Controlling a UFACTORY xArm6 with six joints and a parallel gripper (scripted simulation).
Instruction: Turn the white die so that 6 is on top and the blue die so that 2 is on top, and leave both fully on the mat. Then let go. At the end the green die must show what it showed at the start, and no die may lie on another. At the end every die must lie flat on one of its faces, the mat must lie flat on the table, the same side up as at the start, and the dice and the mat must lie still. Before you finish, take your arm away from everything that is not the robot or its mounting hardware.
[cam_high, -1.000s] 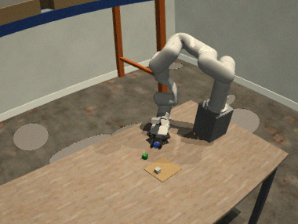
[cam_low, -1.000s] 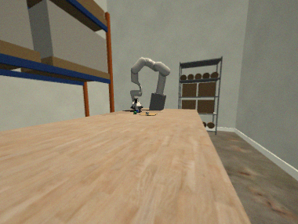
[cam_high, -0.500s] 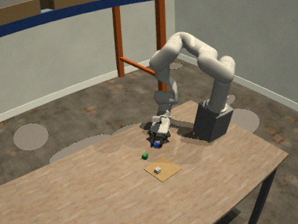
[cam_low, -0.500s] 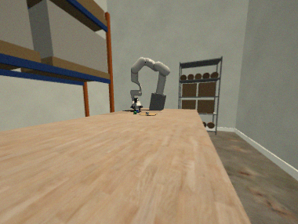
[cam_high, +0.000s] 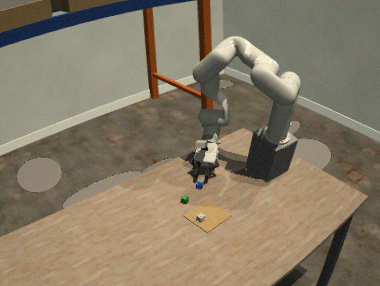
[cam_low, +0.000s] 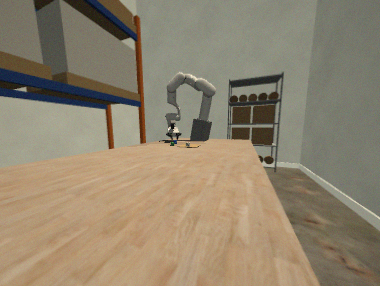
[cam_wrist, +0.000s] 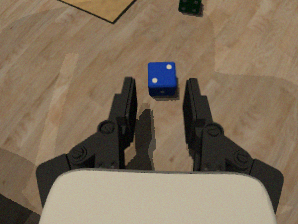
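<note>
The blue die lies 40 mm ahead of my hand, 30 mm below it and 20 mm to the left of it. Round my hand: green die: 150 mm ahead, 40 mm to the left, 30 mm below; tan mat: 170 mm to the left, 150 mm ahead, 50 mm below; white die: 190 mm ahead, 170 mm to the left, 30 mm below.
</note>
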